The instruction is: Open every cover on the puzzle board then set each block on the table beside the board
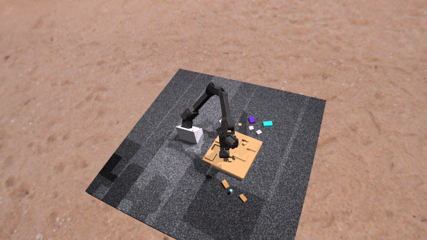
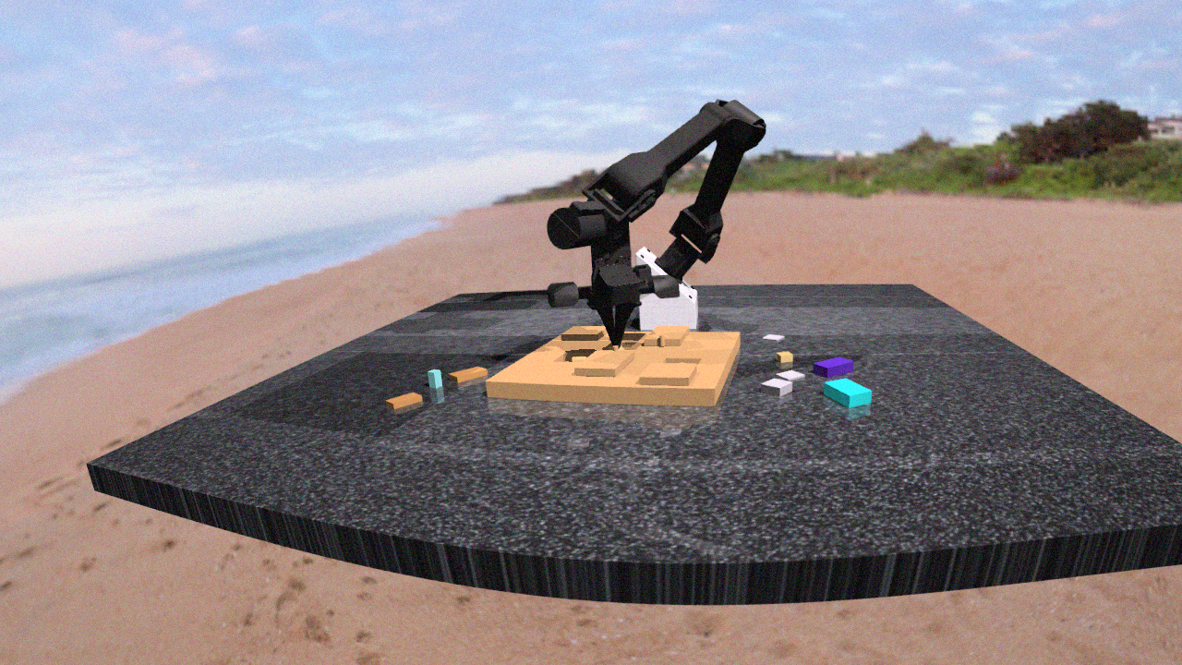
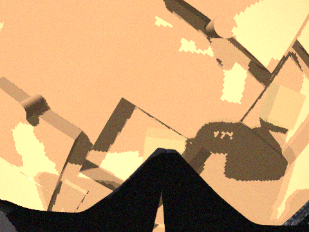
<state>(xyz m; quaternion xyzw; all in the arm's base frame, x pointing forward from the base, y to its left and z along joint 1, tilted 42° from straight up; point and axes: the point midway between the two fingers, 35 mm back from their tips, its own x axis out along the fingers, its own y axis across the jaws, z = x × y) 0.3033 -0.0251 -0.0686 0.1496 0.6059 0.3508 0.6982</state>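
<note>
Now: the tan puzzle board 40 mm ahead of my gripper tip and 10 mm to the left of it. Also, from my gripper tip: purple block 320 mm to the left, 90 mm ahead, 10 mm below; then small cyan block 240 mm to the right, 120 mm ahead, 10 mm below.
</note>
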